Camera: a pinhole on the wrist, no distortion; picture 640 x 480 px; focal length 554.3 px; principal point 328.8 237.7 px. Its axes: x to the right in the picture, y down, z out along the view. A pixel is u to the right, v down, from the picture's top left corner.
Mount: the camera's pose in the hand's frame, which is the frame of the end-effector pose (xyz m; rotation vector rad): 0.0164 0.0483 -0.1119 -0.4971 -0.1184 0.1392
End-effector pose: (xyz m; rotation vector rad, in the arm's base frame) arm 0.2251 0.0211 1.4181 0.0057 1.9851 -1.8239
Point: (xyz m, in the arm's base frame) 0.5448 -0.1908 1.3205
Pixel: 133 135
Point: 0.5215 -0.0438 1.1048
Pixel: 213 461
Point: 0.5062 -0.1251 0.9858
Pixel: 338 461
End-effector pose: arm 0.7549 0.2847 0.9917 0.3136 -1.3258 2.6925
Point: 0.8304 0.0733 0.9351
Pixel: 199 203
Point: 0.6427 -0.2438 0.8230
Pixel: 471 402
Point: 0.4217 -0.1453 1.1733
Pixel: outside the picture
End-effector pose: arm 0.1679 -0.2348 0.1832 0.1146 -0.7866 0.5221
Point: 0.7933 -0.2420 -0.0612
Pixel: behind the camera
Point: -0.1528 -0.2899 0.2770
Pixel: 164 55
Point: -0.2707 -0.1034 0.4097
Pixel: 350 221
